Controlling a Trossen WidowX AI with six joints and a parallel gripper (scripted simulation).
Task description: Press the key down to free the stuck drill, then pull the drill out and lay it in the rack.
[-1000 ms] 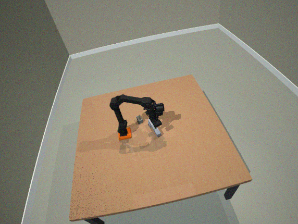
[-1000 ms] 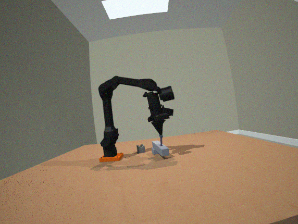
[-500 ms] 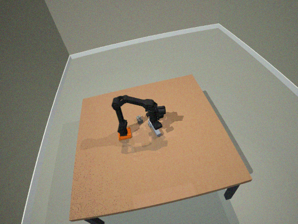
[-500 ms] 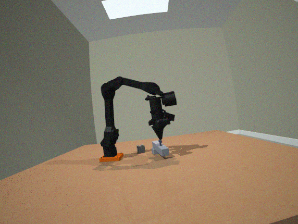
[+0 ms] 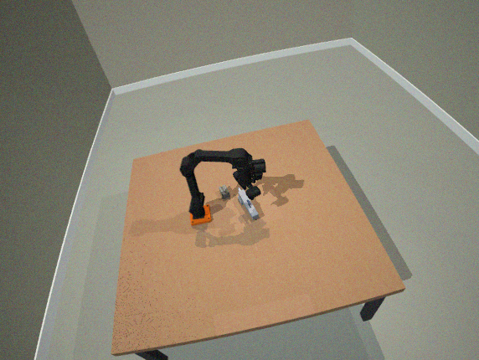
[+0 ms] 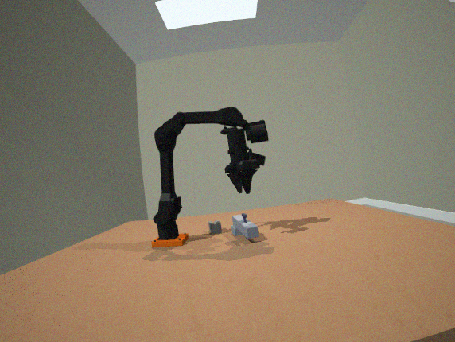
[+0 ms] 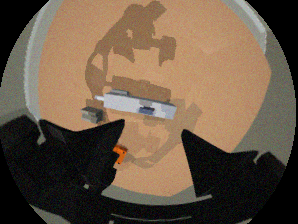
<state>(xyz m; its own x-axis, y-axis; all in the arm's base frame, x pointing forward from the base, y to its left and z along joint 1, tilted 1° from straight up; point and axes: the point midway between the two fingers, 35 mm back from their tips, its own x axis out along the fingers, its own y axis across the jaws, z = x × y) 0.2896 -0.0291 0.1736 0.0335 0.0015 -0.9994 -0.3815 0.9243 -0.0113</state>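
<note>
The drill is 40 mm behind my gripper tip, 90 mm to the left of it and 110 mm below it. From my gripper tip the other things lie so: blue key 10 mm behind, 10 mm to the left, 100 mm below; then light grey-blue block 20 mm behind, 40 mm to the left, 120 mm below; then rack 140 mm behind, 160 mm to the left, 130 mm below.
</note>
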